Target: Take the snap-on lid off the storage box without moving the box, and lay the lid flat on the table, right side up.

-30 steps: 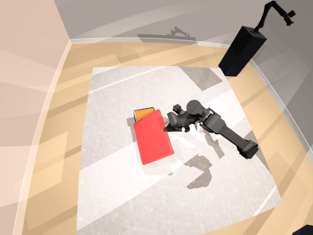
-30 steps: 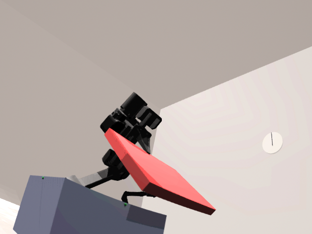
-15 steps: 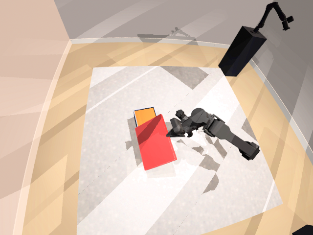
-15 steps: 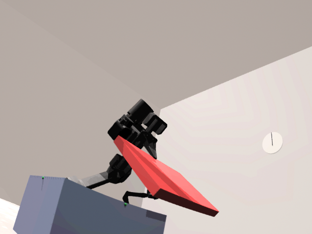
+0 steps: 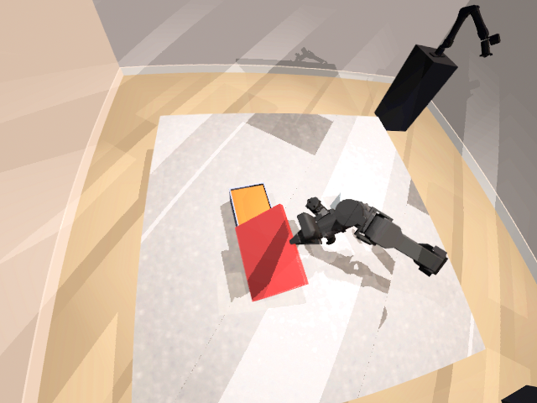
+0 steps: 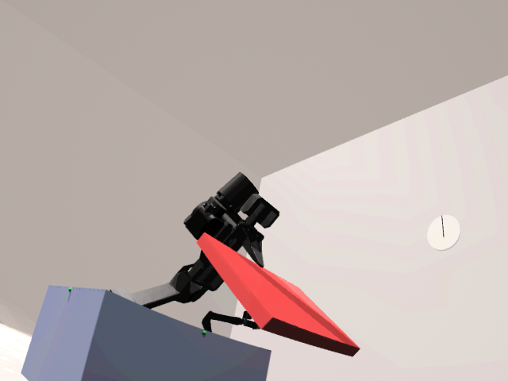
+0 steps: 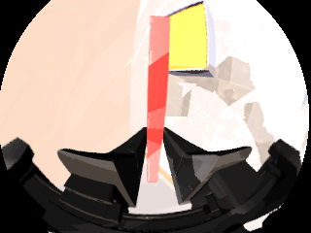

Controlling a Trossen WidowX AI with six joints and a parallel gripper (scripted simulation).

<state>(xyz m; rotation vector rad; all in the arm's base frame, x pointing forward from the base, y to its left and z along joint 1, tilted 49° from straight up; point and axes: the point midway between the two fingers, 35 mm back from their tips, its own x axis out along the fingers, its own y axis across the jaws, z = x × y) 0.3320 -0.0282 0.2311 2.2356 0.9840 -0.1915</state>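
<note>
Right now the red lid is 60 mm ahead of my gripper tip, 50 mm below it and 10 mm to the left of it. Also, from my gripper tip: storage box: 180 mm to the right, 180 mm below, 80 mm ahead.
</note>
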